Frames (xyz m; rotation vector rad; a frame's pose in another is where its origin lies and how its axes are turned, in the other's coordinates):
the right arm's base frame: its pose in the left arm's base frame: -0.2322 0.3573 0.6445 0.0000 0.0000 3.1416
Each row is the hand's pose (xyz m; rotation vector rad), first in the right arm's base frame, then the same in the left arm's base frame.
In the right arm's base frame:
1: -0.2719 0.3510 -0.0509 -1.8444 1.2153 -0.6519
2: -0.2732 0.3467 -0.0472 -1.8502 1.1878 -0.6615
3: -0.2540 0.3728 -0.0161 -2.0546 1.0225 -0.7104
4: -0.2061 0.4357 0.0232 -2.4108 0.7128 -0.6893
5: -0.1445 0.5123 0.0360 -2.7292 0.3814 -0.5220
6: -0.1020 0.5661 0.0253 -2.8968 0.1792 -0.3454
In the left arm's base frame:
1: 0.0397 0.0063 0.5936 -1.3065 -1.9829 1.1036
2: 0.0410 0.0106 0.5973 -1.2761 -1.9878 1.1098
3: 0.0218 -0.0155 0.6284 -1.0664 -2.1429 0.9707
4: -0.0261 -0.0784 0.6677 -0.7162 -2.4222 0.7176
5: -0.0877 -0.1550 0.6805 -0.3781 -2.7056 0.4728
6: -0.1302 -0.2088 0.6698 -0.1783 -2.8830 0.3195

